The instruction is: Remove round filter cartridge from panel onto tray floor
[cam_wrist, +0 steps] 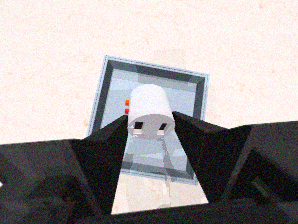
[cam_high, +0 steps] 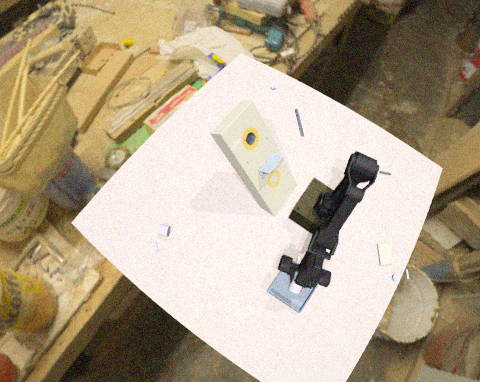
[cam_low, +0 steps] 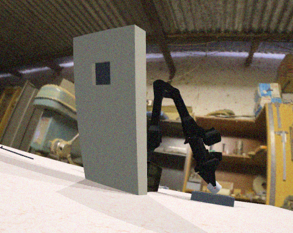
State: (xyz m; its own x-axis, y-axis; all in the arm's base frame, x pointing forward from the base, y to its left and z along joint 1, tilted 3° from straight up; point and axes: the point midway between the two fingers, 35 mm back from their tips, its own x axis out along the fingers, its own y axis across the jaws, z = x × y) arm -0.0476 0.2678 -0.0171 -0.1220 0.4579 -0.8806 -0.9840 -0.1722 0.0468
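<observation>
Now: the blue tray 5 cm below my gripper tip. From my gripper tip the other things lie so: pale card (30 cm to the right, 29 cm behind, 6 cm below); then round white filter cartridge (right at my gripper tip); then grey bracket (31 cm ahead, 30 cm to the right, 12 cm above).
</observation>
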